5 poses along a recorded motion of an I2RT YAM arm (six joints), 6.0 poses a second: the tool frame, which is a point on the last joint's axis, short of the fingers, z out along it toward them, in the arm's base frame.
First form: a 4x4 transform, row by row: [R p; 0 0 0 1], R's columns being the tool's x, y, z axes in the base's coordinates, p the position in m. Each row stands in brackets.
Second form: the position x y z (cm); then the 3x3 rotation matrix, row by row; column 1 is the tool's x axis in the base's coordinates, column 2 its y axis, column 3 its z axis. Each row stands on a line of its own. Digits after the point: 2 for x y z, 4 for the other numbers.
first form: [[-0.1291 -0.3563 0.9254 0.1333], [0.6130 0.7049 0.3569 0.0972], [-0.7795 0.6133 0.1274 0.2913], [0 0 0 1]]
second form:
13.33 9.72 29.13
-0.1291 -0.3563 0.9254
0.6130 0.7049 0.3569
-0.7795 0.6133 0.1274

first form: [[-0.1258 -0.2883 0.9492 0.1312], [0.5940 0.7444 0.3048 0.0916], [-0.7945 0.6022 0.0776 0.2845], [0 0 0 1]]
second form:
13.12 9.16 28.45
-0.1258 -0.2883 0.9492
0.5940 0.7444 0.3048
-0.7945 0.6022 0.0776

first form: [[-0.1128 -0.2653 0.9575 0.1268], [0.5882 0.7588 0.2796 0.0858], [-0.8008 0.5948 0.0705 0.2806], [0 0 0 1]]
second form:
12.68 8.58 28.06
-0.1128 -0.2653 0.9575
0.5882 0.7588 0.2796
-0.8008 0.5948 0.0705

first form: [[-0.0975 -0.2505 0.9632 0.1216], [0.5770 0.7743 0.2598 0.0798], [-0.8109 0.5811 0.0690 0.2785], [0 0 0 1]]
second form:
12.16 7.98 27.85
-0.0975 -0.2505 0.9632
0.5770 0.7743 0.2598
-0.8109 0.5811 0.0690

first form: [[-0.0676 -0.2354 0.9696 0.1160], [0.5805 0.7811 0.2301 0.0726], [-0.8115 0.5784 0.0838 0.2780], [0 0 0 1]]
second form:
11.60 7.26 27.80
-0.0676 -0.2354 0.9696
0.5805 0.7811 0.2301
-0.8115 0.5784 0.0838

